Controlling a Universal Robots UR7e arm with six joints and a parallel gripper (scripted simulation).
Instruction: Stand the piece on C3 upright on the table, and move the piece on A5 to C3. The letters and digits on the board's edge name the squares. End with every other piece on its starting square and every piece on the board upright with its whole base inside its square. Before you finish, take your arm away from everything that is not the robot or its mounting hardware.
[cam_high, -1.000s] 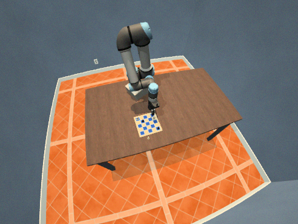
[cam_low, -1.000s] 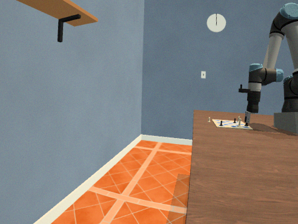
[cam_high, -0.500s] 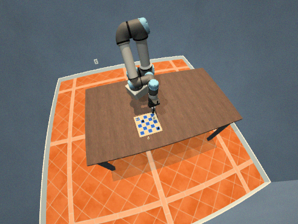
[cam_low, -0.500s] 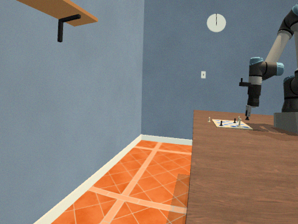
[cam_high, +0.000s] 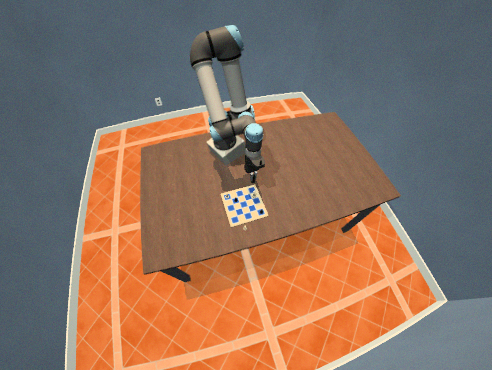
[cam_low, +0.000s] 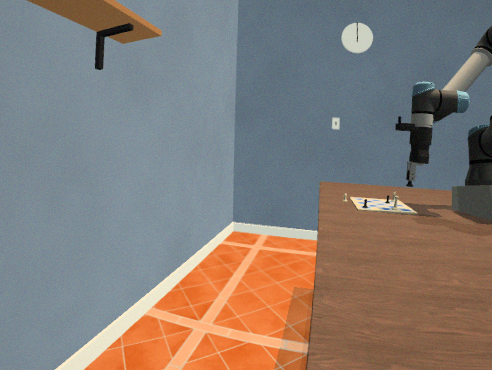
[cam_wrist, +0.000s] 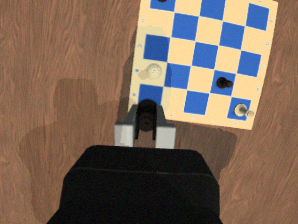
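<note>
Right now my hand is 130 mm above the cream chessboard, 90 mm short of it and 60 mm to the left of it. From my hand the other things lie so: tall black piece: 10 mm below; small white piece: 240 mm ahead, 120 mm below, 60 mm to the right.
</note>
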